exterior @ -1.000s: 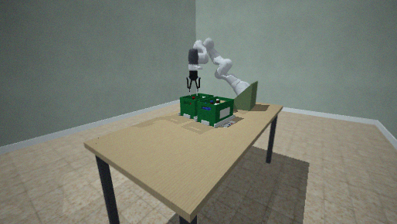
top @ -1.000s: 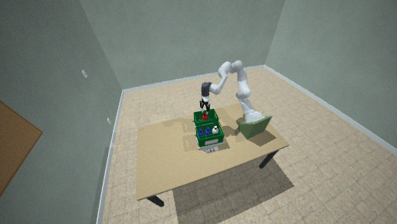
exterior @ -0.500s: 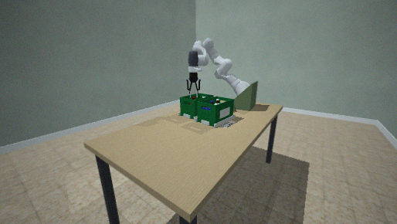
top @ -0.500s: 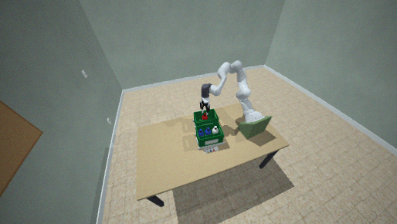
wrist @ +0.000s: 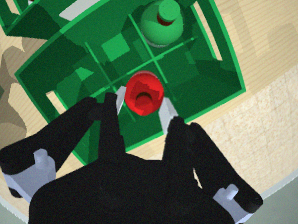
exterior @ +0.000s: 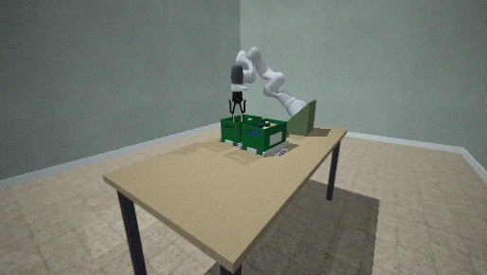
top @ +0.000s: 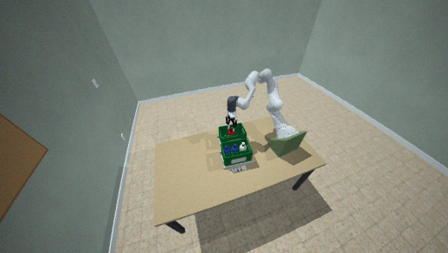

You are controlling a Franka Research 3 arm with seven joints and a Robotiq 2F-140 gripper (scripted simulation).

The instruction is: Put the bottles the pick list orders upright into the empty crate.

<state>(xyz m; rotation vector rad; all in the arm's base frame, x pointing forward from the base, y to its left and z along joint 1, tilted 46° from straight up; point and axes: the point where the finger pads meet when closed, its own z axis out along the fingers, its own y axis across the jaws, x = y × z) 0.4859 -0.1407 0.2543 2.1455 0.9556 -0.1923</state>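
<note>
The red-labelled bottle lies 8 cm below my hand. Also, from my hand: blue-capped bottle (23 cm to the left, 8 cm below, 3 cm ahead); then white-capped bottle (24 cm to the left, 8 cm below, 6 cm behind); then green-capped bottle (9 cm to the left, 9 cm ahead, 8 cm below).
</note>
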